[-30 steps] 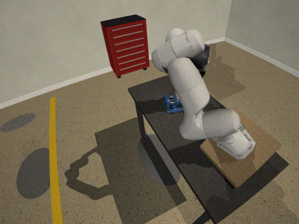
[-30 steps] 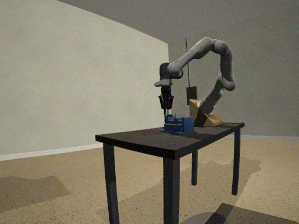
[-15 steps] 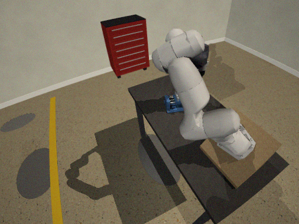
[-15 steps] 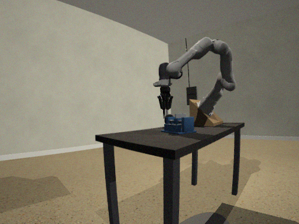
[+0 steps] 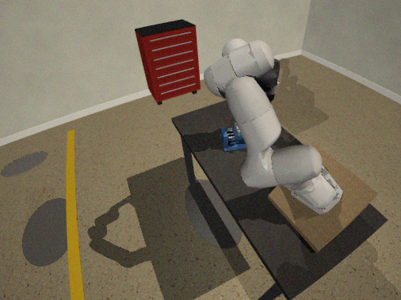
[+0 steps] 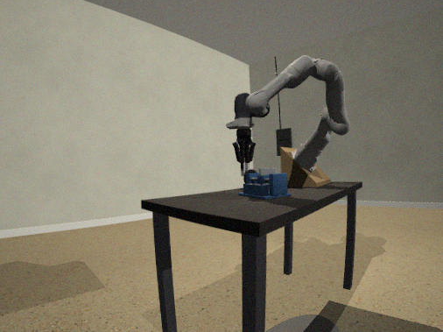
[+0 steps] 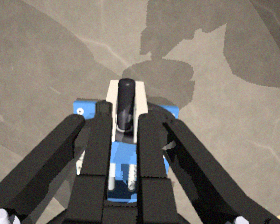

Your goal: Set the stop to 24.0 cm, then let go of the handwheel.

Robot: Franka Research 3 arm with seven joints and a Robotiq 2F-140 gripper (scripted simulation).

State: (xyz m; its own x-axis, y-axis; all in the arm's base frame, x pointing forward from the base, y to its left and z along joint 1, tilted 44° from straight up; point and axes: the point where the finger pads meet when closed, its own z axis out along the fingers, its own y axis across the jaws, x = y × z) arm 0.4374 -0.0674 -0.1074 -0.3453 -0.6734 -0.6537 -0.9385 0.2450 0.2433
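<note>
Now: hand 2 cm above the handwheel grip.
</note>
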